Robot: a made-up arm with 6 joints.
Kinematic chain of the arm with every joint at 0, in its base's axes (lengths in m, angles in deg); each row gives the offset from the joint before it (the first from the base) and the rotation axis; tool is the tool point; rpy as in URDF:
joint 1: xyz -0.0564 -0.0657 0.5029 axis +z
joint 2: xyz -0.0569 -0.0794 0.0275 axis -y
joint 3: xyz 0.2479 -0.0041 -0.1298 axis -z
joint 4: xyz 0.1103 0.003 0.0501 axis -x
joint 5: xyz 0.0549 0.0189 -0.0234 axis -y
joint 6: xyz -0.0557 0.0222 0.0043 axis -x
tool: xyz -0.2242 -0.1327 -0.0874 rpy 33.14 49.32 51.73
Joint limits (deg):
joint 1: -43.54..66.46
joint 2: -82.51..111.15
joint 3: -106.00..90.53
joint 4: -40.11..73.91
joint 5: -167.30..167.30
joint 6: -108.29..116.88
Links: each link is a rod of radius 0.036 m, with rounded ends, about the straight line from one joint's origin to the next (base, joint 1, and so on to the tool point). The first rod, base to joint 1, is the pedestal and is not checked.
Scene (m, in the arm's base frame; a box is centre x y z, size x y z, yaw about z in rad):
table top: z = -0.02
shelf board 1: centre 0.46 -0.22 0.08 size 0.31 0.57 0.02 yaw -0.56
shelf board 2: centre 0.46 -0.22 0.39 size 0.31 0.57 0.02 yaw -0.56
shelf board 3: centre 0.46 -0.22 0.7 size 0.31 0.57 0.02 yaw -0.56
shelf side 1: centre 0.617 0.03 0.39 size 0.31 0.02 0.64 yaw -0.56
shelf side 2: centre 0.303 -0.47 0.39 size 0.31 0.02 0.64 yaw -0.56
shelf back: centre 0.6 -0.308 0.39 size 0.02 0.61 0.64 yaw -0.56
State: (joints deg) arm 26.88 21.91 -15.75 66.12 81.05 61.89
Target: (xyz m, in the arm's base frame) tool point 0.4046 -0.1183 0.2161
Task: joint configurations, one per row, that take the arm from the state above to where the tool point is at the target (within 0.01 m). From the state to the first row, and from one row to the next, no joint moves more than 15 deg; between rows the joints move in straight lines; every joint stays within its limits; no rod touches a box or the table.
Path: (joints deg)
1: 37.29 24.03 -13.29 68.72 67.31 65.76
2: 47.69 26.16 -10.82 71.31 53.57 69.63
3: 58.10 28.28 -8.36 73.91 39.82 73.50
4: 57.80 20.84 -11.50 59.58 48.25 75.14
5: 57.50 13.40 -14.64 45.26 56.68 76.78
6: 57.20 5.96 -17.78 30.93 65.12 78.41
7: 56.90 -1.49 -20.92 16.60 73.55 80.05
8: 45.03 -5.81 -22.34 30.00 84.35 70.87
9: 33.17 -10.13 -23.76 43.40 95.16 61.68

